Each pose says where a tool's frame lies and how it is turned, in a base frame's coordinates. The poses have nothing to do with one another.
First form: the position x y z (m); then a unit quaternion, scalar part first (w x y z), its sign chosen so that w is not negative.
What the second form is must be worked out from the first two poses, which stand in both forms.
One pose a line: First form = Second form
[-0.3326 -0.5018 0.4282 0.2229 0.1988 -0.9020 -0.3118] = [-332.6 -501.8 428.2 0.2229 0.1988 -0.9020 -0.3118]
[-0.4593 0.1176 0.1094 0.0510 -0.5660 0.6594 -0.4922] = [-459.3 117.6 109.4 0.0510 -0.5660 0.6594 -0.4922]
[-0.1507 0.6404 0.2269 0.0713 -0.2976 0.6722 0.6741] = [-150.7 640.4 226.9 0.0713 -0.2976 0.6722 0.6741]
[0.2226 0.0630 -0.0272 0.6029 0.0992 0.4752 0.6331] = [222.6 63.0 -27.2 0.6029 0.0992 0.4752 0.6331]
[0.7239 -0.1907 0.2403 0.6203 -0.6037 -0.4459 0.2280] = [723.9 -190.7 240.3 0.6203 -0.6037 -0.4459 0.2280]
